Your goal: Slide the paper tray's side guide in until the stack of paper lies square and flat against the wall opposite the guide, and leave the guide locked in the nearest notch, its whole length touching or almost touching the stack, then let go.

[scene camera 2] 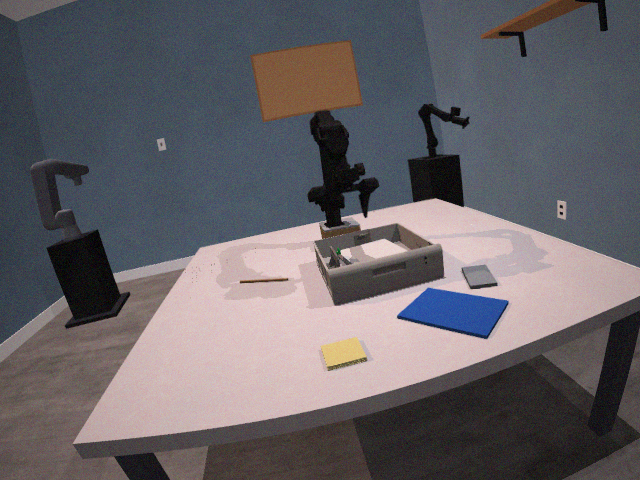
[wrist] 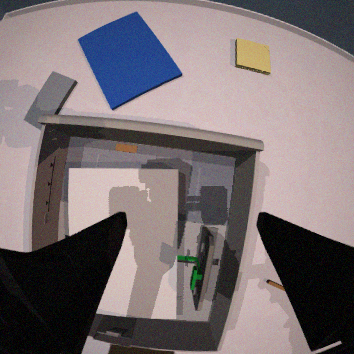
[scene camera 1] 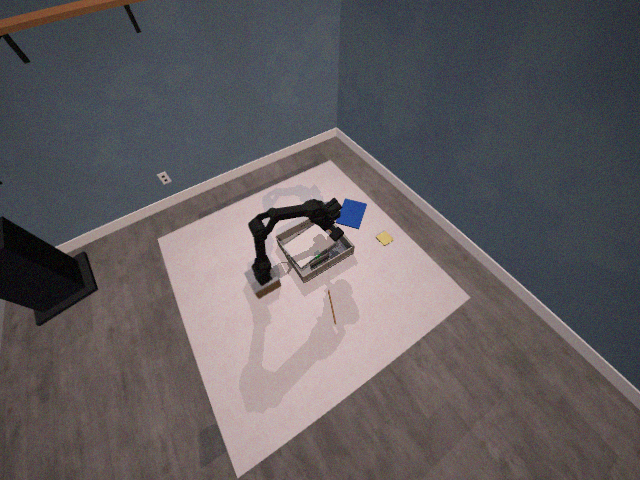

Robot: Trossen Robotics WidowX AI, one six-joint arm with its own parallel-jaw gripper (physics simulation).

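Places are measured from the arm's base along level axes (x ahead, y left, z up), in millimetres.
Pixels of known places: gripper, between the fingertips: point(scene camera 2: 350, 220) point(wrist: 192, 219) point(scene camera 1: 331, 231); arm's base, origin of its link: point(scene camera 2: 334, 224) point(scene camera 1: 263, 278).
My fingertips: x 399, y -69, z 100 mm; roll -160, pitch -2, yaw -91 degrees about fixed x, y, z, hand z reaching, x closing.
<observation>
Ahead of a thing's pixels: the offset from my fingertips to its middle.
The grey paper tray @[dx -63, dy +69, dz -136 mm] point(scene camera 1: 330, 269) point(scene camera 2: 382, 279) point(wrist: 150, 128) stands on the table. The white stack of paper @[dx -82, dy +93, dz -154 mm] point(scene camera 1: 305, 246) point(scene camera 2: 379, 248) point(wrist: 90, 200) lies inside it, near the left wall in the wrist view; a narrow strip seems to show between them. The side guide @[dx -107, dy -22, dz -140 mm] point(wrist: 205, 270), a dark upright plate with a green lever @[dx -106, dy -12, dz -140 mm] point(wrist: 196, 276) point(scene camera 2: 338, 251), stands right of the stack in the wrist view, apart from it. My gripper point(wrist: 192, 219) is open and empty above the tray, one finger over the stack, the other toward the right wall's outer side. The notches cannot be made out.
A blue folder @[dx +283, dy +111, dz -180 mm] point(scene camera 1: 352, 213) point(scene camera 2: 454, 312) point(wrist: 130, 60), a yellow note pad @[dx +292, dy -157, dz -178 mm] point(scene camera 1: 384, 238) point(scene camera 2: 343, 353) point(wrist: 253, 56) and a grey block @[dx +187, dy +266, dz -179 mm] point(scene camera 2: 479, 276) point(wrist: 52, 95) lie beyond the tray in the wrist view. A pencil @[dx -220, dy -251, dz -180 mm] point(scene camera 1: 331, 307) point(scene camera 2: 263, 280) point(wrist: 275, 285) lies beside the tray's guide side.
</observation>
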